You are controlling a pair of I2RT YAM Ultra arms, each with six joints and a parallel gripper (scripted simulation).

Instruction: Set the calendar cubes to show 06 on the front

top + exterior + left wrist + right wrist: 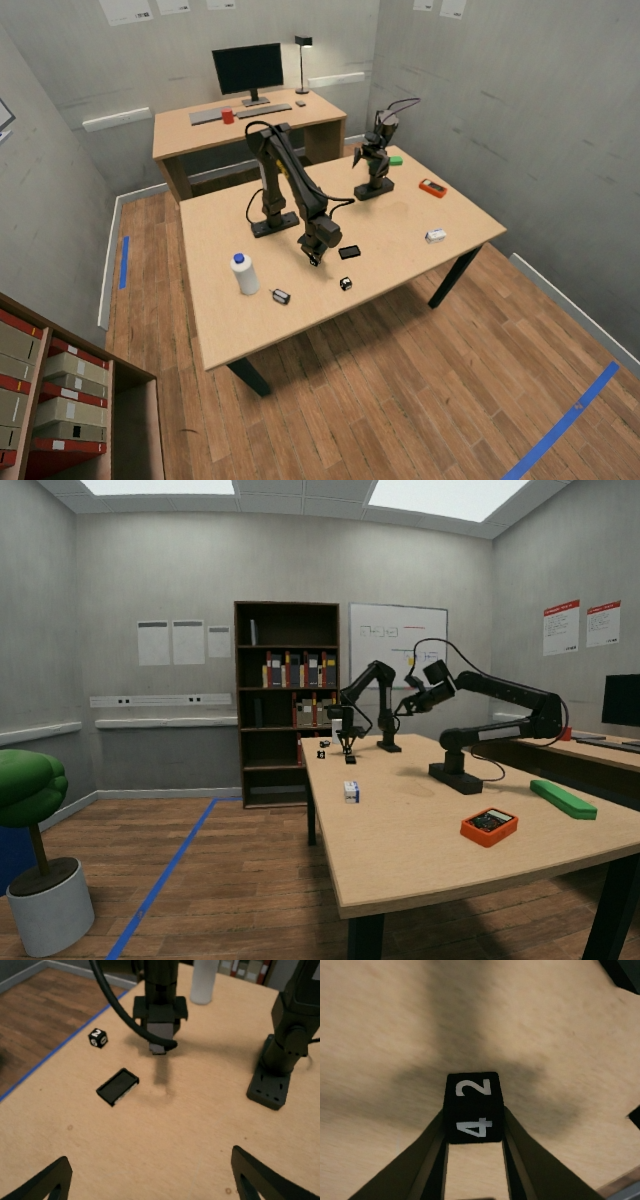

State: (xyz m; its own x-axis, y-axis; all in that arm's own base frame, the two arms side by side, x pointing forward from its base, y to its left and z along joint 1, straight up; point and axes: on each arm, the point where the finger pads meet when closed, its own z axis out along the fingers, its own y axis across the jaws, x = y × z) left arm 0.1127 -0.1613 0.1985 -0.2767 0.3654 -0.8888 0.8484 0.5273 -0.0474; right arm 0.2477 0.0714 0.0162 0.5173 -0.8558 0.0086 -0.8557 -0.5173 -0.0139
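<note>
My right gripper is now 14 cm to the right of the black calendar tray, 2 cm short of it and 2 cm above it. Also, from my right hand: orange meter (72 cm to the left, 13 cm behind, 1 cm below).
</note>
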